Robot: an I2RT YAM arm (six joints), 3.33 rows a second.
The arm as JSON. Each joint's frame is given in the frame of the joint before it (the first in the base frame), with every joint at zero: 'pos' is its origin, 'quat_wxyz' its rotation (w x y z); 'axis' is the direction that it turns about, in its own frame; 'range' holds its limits. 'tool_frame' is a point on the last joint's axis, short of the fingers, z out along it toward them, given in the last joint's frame.
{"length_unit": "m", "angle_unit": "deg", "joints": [
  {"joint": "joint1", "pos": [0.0, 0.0, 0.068], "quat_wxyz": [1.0, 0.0, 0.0, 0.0], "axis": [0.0, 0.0, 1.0], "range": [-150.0, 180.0]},
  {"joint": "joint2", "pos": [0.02, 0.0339, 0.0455], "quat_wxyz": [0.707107, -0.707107, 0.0, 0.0], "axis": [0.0, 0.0, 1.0], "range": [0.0, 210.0]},
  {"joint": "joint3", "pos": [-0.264, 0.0, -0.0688], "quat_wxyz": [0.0, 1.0, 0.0, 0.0], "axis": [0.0, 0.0, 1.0], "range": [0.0, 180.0]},
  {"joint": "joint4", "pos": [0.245, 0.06, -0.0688], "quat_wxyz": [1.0, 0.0, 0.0, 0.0], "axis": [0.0, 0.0, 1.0], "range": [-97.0, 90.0]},
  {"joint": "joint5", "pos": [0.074, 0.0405, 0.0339], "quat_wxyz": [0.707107, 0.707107, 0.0, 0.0], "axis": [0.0, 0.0, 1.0], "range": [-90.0, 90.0]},
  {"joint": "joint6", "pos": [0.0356, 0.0, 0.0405], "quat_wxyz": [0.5, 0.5, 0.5, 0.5], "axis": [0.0, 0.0, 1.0], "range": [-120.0, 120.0]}
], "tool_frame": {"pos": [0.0, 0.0, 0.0], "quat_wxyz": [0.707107, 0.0, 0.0, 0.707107]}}
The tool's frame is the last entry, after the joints.
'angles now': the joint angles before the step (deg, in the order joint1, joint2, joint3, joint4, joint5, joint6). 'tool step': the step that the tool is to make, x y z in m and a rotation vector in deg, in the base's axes. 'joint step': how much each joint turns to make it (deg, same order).
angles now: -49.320 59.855 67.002 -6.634 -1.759 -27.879
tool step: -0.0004 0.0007 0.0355 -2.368 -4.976 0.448
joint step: -0.015 2.185 7.349 -0.049 -0.343 2.253
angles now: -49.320 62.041 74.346 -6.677 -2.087 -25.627
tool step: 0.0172 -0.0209 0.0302 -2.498 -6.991 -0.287
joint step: -0.013 7.367 8.349 5.575 0.840 3.587
